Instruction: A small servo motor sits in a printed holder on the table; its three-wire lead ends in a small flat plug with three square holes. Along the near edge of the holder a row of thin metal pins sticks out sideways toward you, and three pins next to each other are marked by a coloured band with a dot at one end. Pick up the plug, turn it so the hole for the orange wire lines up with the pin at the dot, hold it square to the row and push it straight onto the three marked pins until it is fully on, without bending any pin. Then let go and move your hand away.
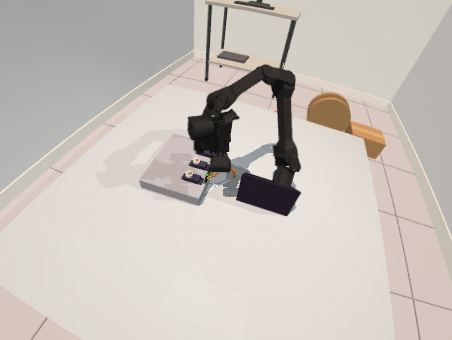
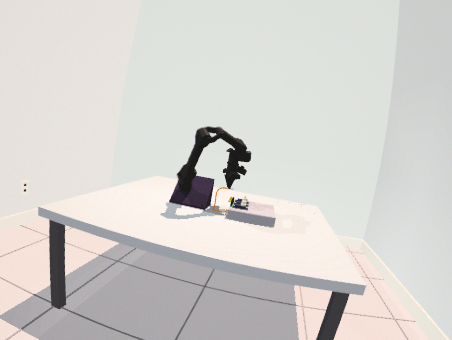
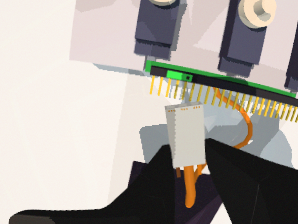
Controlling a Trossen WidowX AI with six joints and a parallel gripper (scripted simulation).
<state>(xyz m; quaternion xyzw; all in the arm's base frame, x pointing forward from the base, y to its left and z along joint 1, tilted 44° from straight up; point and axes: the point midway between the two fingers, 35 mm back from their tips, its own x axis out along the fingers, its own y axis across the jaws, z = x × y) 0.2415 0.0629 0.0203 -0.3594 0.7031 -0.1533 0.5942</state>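
Right now my gripper tip is 3 cm short of the green band, 1 cm to the right of it and 5 cm above it. The rest, counted from my gripper tip: grey printed holder 19 cm ahead, 4 cm to the right, 9 cm below.
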